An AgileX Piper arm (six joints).
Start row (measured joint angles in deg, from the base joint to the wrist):
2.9 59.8 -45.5 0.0 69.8 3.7
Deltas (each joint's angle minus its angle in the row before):
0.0 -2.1 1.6 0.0 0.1 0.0
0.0 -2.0 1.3 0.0 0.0 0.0
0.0 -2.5 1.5 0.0 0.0 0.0
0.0 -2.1 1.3 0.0 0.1 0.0
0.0 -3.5 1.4 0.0 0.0 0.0
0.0 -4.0 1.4 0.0 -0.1 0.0
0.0 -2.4 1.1 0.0 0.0 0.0
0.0 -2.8 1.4 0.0 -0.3 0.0
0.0 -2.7 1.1 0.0 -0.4 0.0
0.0 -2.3 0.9 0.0 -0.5 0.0
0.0 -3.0 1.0 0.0 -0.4 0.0
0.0 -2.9 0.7 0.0 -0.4 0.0
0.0 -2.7 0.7 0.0 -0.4 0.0
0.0 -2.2 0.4 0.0 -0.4 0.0
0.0 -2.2 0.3 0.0 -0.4 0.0
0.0 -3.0 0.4 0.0 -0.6 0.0
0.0 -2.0 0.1 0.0 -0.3 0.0
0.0 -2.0 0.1 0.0 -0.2 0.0
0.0 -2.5 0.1 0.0 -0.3 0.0
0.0 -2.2 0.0 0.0 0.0 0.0
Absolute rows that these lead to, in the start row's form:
2.9 57.7 -43.9 0.0 69.9 3.7
2.9 55.7 -42.6 0.0 69.9 3.7
2.9 53.2 -41.1 0.0 69.9 3.7
2.9 51.1 -39.8 0.0 70.0 3.7
2.9 47.6 -38.4 0.0 70.0 3.7
2.9 43.6 -37.0 0.0 69.9 3.7
2.9 41.2 -35.9 0.0 69.9 3.7
2.9 38.4 -34.5 0.0 69.6 3.7
2.9 35.7 -33.4 0.0 69.2 3.7
2.9 33.4 -32.5 0.0 68.7 3.7
2.9 30.4 -31.5 0.0 68.3 3.7
2.9 27.5 -30.8 0.0 67.9 3.7
2.9 24.8 -30.1 0.0 67.5 3.7
2.9 22.6 -29.7 0.0 67.1 3.7
2.9 20.4 -29.4 0.0 66.7 3.7
2.9 17.4 -29.0 0.0 66.1 3.7
2.9 15.4 -28.9 0.0 65.8 3.7
2.9 13.4 -28.8 0.0 65.6 3.7
2.9 10.9 -28.7 0.0 65.3 3.7
2.9 8.7 -28.7 0.0 65.3 3.7

